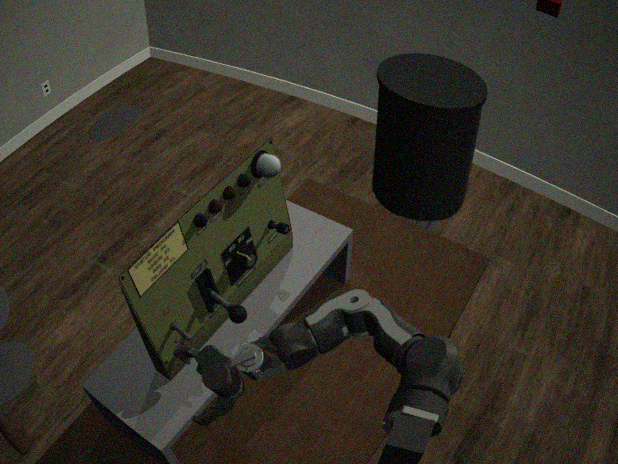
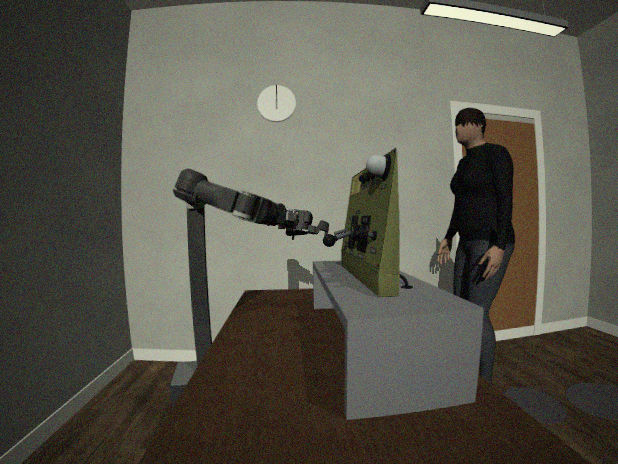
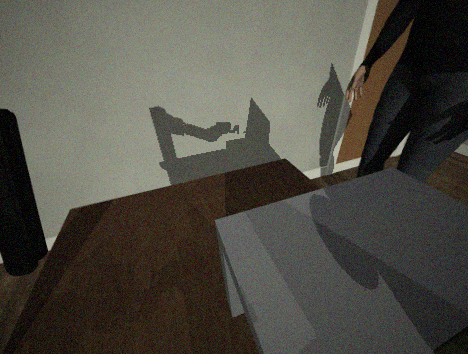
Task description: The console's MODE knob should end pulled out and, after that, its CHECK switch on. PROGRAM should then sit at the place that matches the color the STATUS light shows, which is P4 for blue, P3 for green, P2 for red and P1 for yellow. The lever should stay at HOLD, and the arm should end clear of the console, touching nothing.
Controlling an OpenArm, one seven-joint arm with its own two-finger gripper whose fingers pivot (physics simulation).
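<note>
The green console (image 1: 175,305) (image 2: 387,240) stands upright. A grey toggle (image 1: 180,330), apparently CHECK, is at its lower left; its on/off state is unreadable. The black knob (image 1: 281,228) at the right, apparently MODE, stands out from the panel. The PROGRAM dial (image 1: 242,257) has a pale pointer; its place is unreadable. The ball-ended lever (image 1: 237,313) (image 2: 329,240) sticks out mid-panel. The whitish STATUS dome (image 1: 269,165) (image 2: 376,165) shows no clear color. My gripper (image 1: 187,385) (image 2: 310,234) is open, one finger close to the toggle; contact is unclear.
The console stands on a grey bench (image 1: 322,232) (image 2: 415,360) (image 3: 280,280). Small dark lamps (image 1: 215,205) and a yellow card (image 1: 157,260) are on its panel. A person (image 2: 482,200) (image 3: 425,100) stands behind the bench. A black drum (image 1: 425,150) stands beyond it.
</note>
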